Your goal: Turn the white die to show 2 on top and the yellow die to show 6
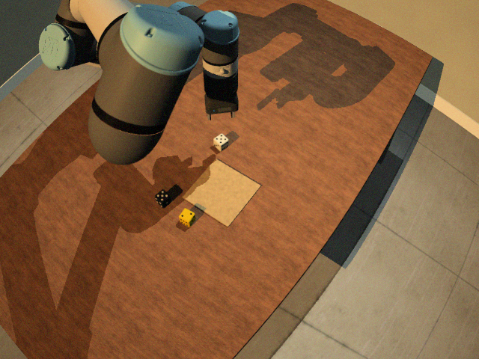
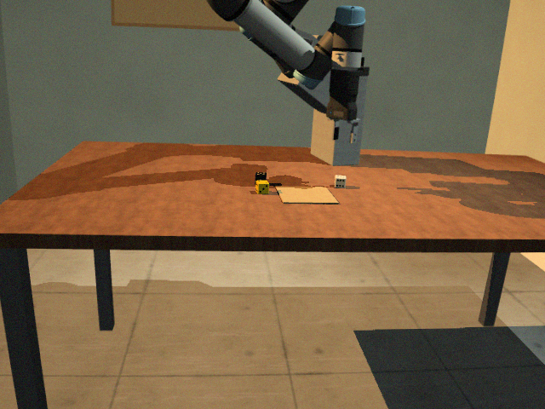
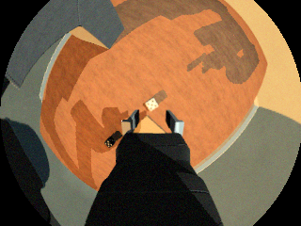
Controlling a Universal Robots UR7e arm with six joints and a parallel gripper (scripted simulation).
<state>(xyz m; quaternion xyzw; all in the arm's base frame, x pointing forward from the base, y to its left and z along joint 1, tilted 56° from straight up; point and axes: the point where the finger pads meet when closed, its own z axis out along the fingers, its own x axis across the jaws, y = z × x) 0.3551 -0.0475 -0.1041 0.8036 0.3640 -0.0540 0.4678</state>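
The white die is 130 mm below my hand. From my hand the other things lie so: yellow die (230 mm to the right, 130 mm below, 50 mm ahead); then tan mat (150 mm below, 120 mm to the right, 80 mm ahead); then black die (220 mm to the right, 130 mm below, 30 mm behind).
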